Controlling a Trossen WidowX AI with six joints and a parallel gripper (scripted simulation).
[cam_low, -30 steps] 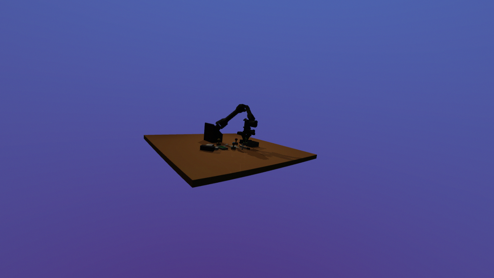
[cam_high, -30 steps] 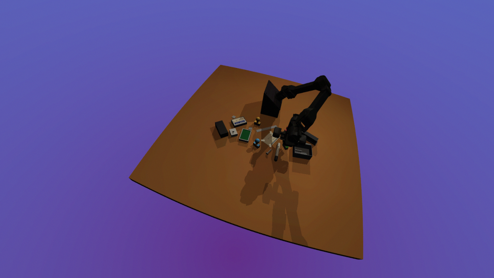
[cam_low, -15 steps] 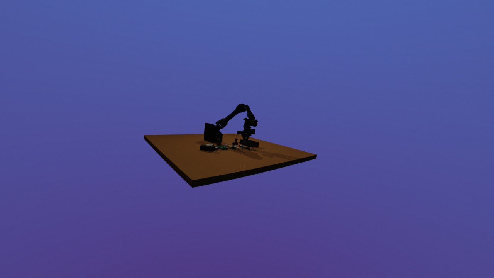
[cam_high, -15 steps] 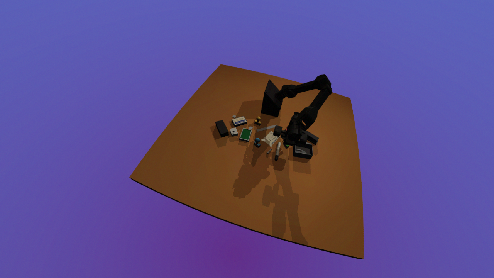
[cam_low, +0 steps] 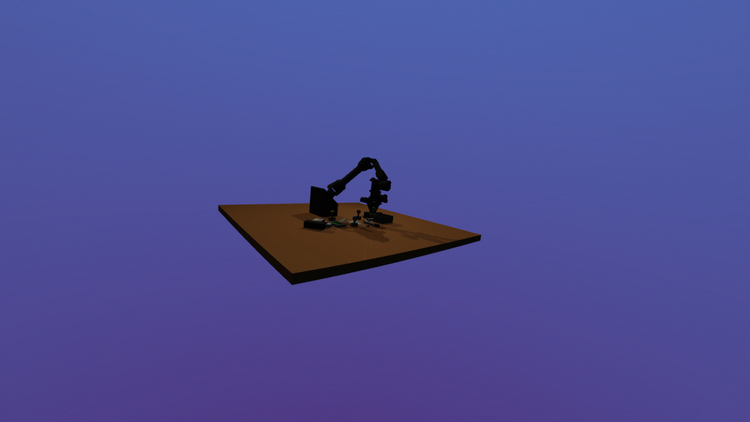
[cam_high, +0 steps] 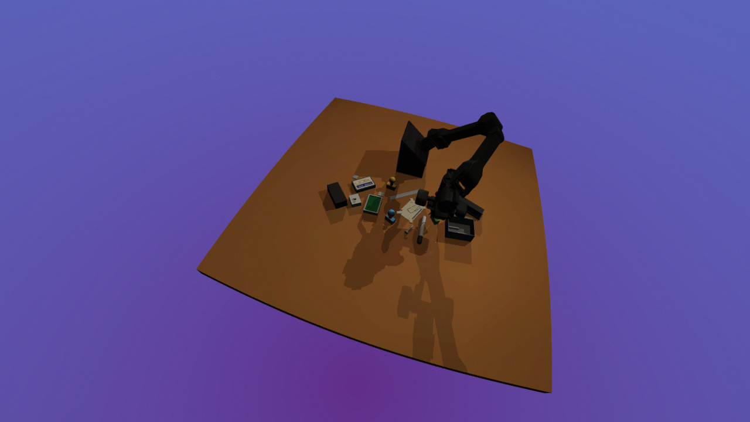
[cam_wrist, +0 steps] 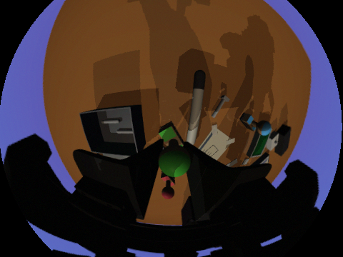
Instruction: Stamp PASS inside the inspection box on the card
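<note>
My gripper tip is now 25 cm to the left of the green ink pad, 6 cm above it and 4 cm past it. The rest, counted from my gripper tip: marker: 5 cm below, 5 cm ahead, 4 cm to the right; then dark tray: 11 cm to the left, 5 cm below; then green-knobbed PASS stamp: right at my gripper tip.
</note>
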